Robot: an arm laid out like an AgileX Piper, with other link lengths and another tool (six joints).
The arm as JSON. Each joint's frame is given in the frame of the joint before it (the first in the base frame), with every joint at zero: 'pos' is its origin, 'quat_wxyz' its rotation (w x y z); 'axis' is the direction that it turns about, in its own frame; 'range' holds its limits. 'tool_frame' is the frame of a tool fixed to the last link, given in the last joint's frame.
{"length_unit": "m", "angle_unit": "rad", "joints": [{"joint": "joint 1", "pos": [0.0, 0.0, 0.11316], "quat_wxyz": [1.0, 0.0, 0.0, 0.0], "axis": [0.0, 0.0, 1.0], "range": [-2.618, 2.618]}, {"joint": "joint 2", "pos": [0.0, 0.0, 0.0], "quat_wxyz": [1.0, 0.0, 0.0, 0.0], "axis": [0.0, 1.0, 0.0], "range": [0.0, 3.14]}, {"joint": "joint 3", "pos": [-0.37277, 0.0, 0.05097], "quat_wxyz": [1.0, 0.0, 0.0, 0.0], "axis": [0.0, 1.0, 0.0], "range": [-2.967, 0.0]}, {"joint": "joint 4", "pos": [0.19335, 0.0, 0.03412], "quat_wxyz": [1.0, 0.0, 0.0, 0.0], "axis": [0.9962, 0.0, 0.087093], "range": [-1.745, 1.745]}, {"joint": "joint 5", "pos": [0.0, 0.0, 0.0], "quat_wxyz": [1.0, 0.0, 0.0, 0.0], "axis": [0.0, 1.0, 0.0], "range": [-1.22, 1.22]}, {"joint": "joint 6", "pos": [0.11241, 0.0, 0.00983], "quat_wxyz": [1.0, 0.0, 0.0, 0.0], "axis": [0.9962, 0.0, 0.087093], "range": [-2.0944, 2.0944]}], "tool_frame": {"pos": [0.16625, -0.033, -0.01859], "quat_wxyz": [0.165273, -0.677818, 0.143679, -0.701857]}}
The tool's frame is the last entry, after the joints.
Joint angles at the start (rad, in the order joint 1, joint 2, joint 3, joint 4, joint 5, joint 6):
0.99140, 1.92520, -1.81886, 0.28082, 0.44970, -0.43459
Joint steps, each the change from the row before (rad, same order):
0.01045, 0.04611, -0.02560, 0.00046, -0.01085, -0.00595
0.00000, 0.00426, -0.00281, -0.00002, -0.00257, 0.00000
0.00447, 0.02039, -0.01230, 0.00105, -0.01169, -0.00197
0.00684, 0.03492, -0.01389, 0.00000, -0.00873, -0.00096
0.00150, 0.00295, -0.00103, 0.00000, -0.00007, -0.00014
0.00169, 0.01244, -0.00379, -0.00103, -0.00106, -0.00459
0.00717, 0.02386, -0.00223, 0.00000, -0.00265, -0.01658
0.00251, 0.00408, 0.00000, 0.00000, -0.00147, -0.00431
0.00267, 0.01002, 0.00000, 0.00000, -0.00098, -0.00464
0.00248, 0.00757, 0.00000, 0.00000, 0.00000, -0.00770
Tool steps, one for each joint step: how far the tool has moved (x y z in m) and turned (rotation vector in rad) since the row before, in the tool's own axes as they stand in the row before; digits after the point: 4 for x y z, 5 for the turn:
-0.0067, -0.0014, 0.0200, 0.00354, -0.01177, -0.00788
0.0001, 0.0004, 0.0017, -0.00036, 0.00118, 0.00017
-0.0009, -0.0008, 0.0088, 0.00210, 0.00268, -0.00216
-0.0082, 0.0002, 0.0154, 0.00041, -0.01337, -0.00164
-0.0011, -0.0005, 0.0014, 0.00075, -0.00219, -0.00064
-0.0037, 0.0009, 0.0055, -0.00143, -0.00772, -0.00527
-0.0095, -0.0004, 0.0113, -0.00010, -0.02010, -0.01754
-0.0016, -0.0008, 0.0021, 0.00087, -0.00311, -0.00511
-0.0045, 0.0000, 0.0048, -0.00030, -0.00939, -0.00481
-0.0035, -0.0002, 0.0037, -0.00001, -0.00795, -0.00809

